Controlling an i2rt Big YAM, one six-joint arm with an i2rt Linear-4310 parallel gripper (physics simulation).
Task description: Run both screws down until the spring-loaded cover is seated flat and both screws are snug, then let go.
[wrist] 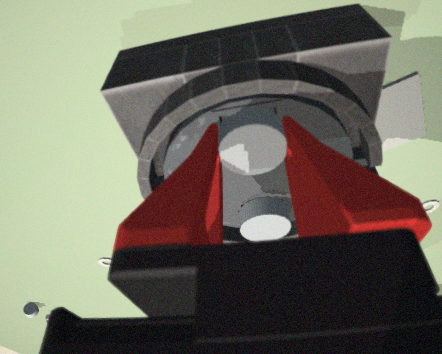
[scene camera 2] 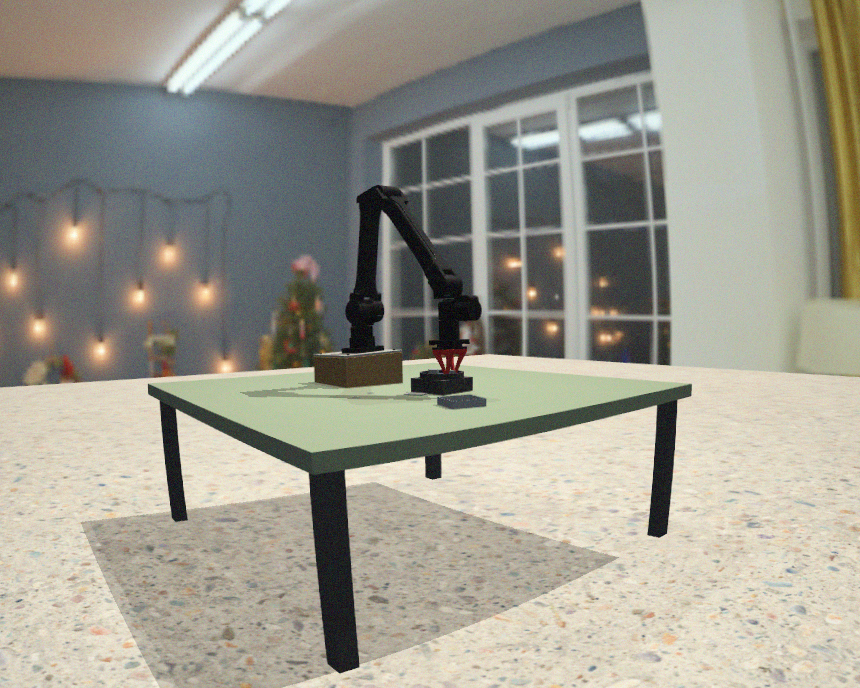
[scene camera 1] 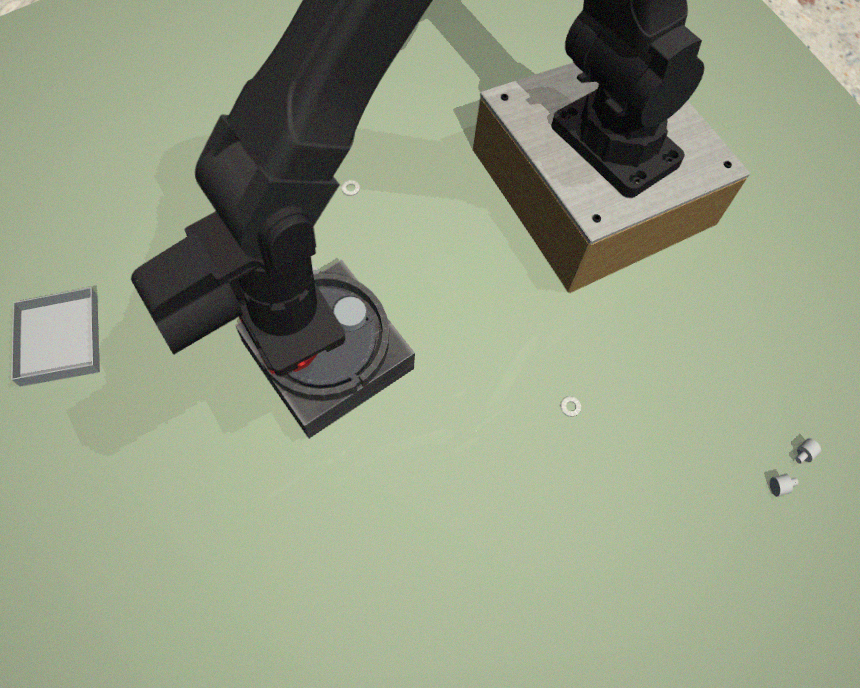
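Pixels of known places: gripper, fingertip midpoint: [wrist: 250,130] [scene camera 1: 293,353]; arm's base, link origin: [scene camera 2: 363,351] [scene camera 1: 616,144].
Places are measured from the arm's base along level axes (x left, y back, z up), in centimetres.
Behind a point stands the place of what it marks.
A dark square fixture block [scene camera 1: 389,365] @(x 4.0, y -31.7, z -6.1 cm) [scene camera 2: 441,384] @(x -8.3, y -40.6, z -7.1 cm) [wrist: 132,102] @(x 3.1, y -40.6, z -6.1 cm) sits on the green table and carries a round grey cover [scene camera 1: 359,355] @(x 1.9, y -33.6, z -5.2 cm) [wrist: 186,147] @(x 1.2, y -38.2, z -5.2 cm) inside a raised ring. Two round-headed screws stand in the cover. My gripper [scene camera 1: 303,362] @(x -2.0, y -38.5, z -5.2 cm) [scene camera 2: 449,358] @(x -2.0, y -38.5, z -5.2 cm) [wrist: 250,130] @(x -2.0, y -38.5, z -5.2 cm) points straight down over the cover's left part, and its red fingers are shut on one screw [wrist: 252,149] @(x -2.0, y -38.5, z -3.9 cm), which the arm hides in scene camera 1. The other screw [scene camera 1: 350,311] @(x -1.8, y -32.0, z -3.9 cm) [wrist: 265,227] @(x -1.9, y -32.2, z -3.9 cm) stands free beside the fingers.
The arm's wooden pedestal [scene camera 1: 632,253] @(x 8.6, y -3.4, z -7.0 cm) [scene camera 2: 359,369] @(x -8.9, y -8.0, z -4.7 cm) stands at the back right. Two small white washers [scene camera 1: 351,187] @(x -17.5, y -21.4, z -10.0 cm) [scene camera 1: 571,407] @(x 17.4, y -19.4, z -9.8 cm) lie loose on the table, and one washer shows in the wrist view [wrist: 104,260] @(x 16.8, y -19.7, z -9.8 cm). A flat dark plate [scene camera 2: 462,402] @(x -24.0, y -60.7, z -8.6 cm) lies near the fixture.
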